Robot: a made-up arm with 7 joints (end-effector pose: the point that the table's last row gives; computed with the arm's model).
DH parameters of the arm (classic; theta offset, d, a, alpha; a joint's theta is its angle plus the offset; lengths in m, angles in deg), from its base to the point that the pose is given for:
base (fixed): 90 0.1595 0 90
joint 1: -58.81 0 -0.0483 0
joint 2: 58.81 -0.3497 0.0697 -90
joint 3: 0 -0.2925 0.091 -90
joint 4: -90 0.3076 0.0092 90
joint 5: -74.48 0 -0.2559 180
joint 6: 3.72 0 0.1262 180
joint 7: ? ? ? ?
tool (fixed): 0 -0.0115 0 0
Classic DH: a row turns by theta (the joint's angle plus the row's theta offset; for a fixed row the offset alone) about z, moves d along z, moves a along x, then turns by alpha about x.
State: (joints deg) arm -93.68 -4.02 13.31 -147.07 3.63 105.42 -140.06
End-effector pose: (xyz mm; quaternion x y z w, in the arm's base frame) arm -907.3 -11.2 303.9 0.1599 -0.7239 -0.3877 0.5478
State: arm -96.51 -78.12 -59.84 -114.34 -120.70 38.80 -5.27
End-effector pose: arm -716.7 -337.9 290.6 -0.4601 0.7045 -0.3776 0.3865
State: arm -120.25 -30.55 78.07 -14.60 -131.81 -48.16 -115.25
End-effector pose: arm -676.0 106.7 280.4 -0.0394 -0.1832 0.7241 0.6638
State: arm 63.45 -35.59 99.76 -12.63 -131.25 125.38 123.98
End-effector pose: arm -552.1 -328.5 56.4 -0.6046 0.5130 0.5086 0.3356
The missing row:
joint 7: -11.8 -0.2395 0.0969 -90
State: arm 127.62 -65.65 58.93 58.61 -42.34 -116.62 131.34
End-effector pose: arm -1014.5 201.5 -289.0 -0.2321 0.7539 0.0789 0.6096
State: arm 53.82 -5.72 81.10 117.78 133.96 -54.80 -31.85
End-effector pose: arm -272.4 129.4 -312.5 0.0086 0.7401 -0.4413 0.5073
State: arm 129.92 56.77 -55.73 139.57 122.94 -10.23 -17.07
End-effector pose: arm -564.7 -294.4 535.1 0.5665 -0.6158 -0.0631 0.5439
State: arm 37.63 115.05 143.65 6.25 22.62 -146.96 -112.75
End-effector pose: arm -78.8 605.3 285.8 -0.3453 0.8644 -0.0107 0.3653
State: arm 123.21 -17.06 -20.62 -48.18 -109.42 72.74 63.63
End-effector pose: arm -745.2 -115.2 459.2 0.6248 0.2322 0.7445 0.0372
